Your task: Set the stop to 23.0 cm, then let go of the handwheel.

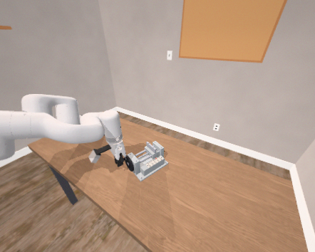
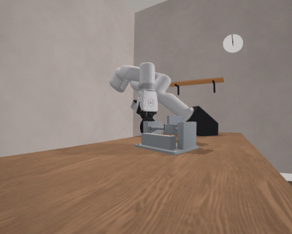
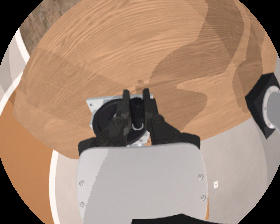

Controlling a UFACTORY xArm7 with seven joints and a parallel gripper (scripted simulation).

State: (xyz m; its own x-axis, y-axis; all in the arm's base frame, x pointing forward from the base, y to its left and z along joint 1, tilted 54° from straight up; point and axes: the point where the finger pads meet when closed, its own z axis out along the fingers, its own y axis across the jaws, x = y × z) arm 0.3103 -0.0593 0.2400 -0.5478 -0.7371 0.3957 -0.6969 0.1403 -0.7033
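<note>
My gripper is now 20 mm to the right of the handwheel, 20 mm short of it and 10 mm above it. Round my hand: sliding stop block 150 mm ahead, 120 mm to the left.
</note>
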